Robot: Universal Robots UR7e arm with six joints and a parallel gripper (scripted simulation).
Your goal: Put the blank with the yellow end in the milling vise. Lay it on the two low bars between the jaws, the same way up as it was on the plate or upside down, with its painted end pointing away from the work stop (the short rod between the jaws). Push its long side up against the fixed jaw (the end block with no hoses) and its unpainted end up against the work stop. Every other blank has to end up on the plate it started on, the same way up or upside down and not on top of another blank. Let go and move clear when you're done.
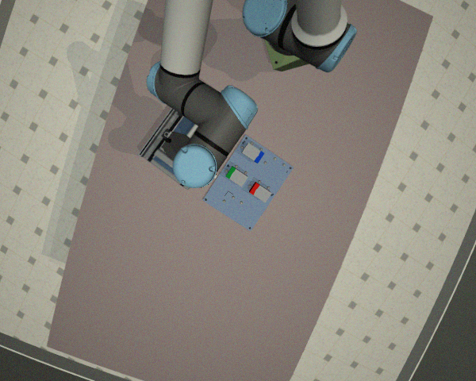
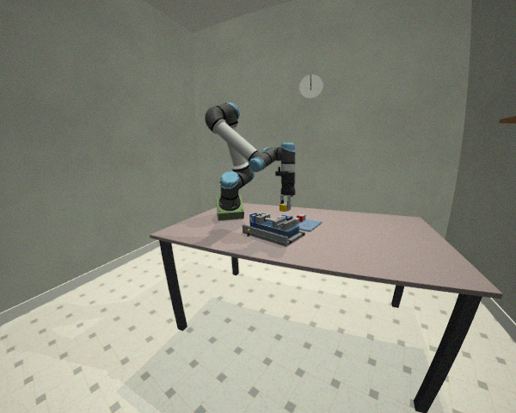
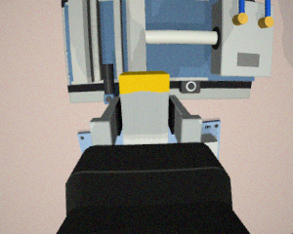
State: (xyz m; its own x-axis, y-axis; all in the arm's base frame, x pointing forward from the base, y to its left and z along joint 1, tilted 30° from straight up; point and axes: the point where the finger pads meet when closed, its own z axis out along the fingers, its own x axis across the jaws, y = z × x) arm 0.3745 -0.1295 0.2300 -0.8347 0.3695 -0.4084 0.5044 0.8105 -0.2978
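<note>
The white rod is 9 cm below my hand, 7 cm behind it and 3 cm to the right of it. The rest, counted from my hand: hosed block: 14 cm behind, 9 cm below, 1 cm to the left; yellow-ended blank: 2 cm below; milling vise: 13 cm below, 6 cm behind, 4 cm to the right.
</note>
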